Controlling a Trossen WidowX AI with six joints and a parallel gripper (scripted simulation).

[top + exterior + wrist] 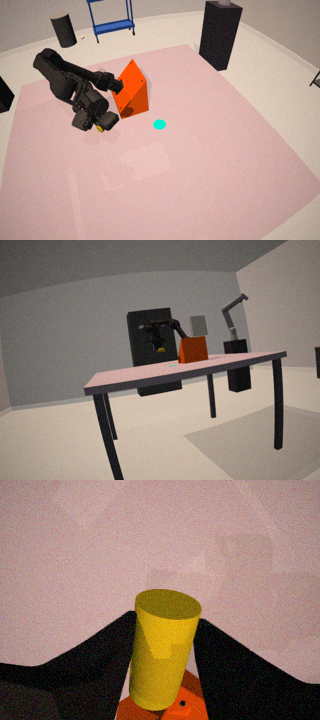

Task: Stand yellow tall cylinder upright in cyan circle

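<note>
Right now the yellow cylinder is 2 cm to the left of my gripper tip and 2 cm behind it. Also, from my gripper tip: cyan circle 25 cm to the left, 13 cm below, 4 cm behind.
</note>
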